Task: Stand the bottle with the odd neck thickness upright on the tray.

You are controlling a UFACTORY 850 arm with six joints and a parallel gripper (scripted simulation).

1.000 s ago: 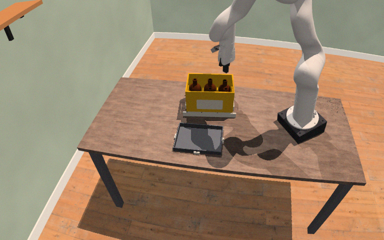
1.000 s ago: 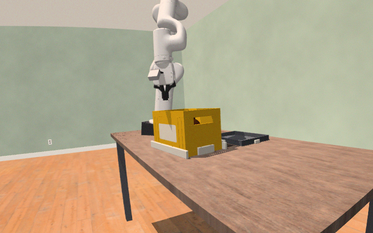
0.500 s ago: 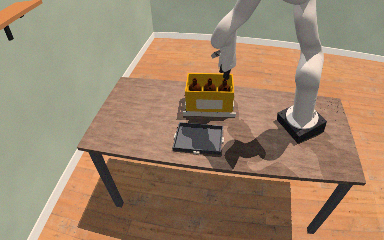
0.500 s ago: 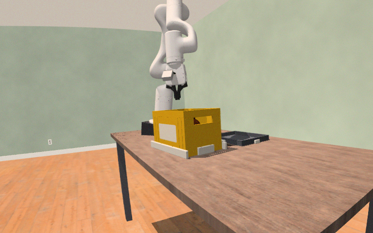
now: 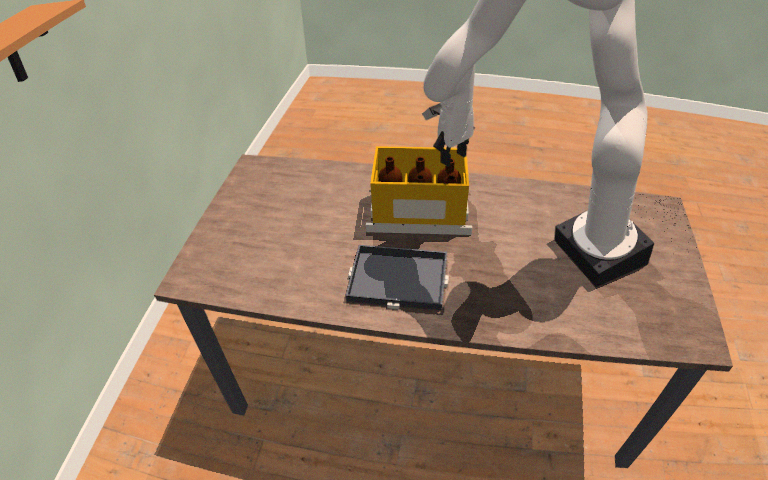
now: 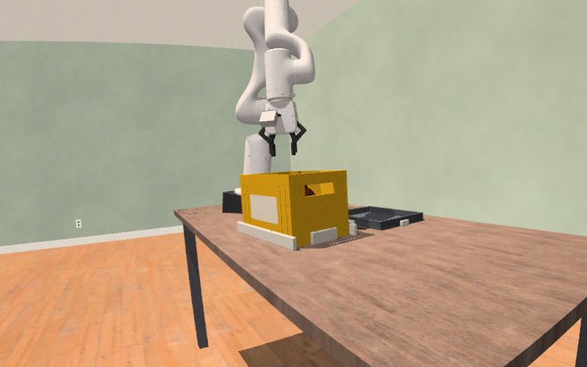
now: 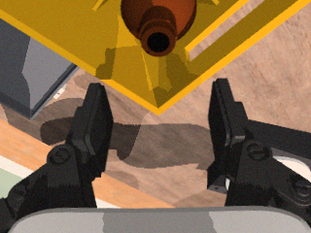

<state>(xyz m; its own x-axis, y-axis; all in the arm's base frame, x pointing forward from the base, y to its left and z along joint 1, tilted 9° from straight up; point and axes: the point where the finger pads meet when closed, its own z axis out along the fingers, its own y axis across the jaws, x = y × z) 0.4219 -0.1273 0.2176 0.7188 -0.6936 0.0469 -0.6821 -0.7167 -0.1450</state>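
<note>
My hand is 9 cm short of the yellow crate, 4 cm to the left of it and 16 cm above it. The rest, counted from my hand: dark tray 14 cm ahead, 25 cm to the left, 23 cm below.
</note>
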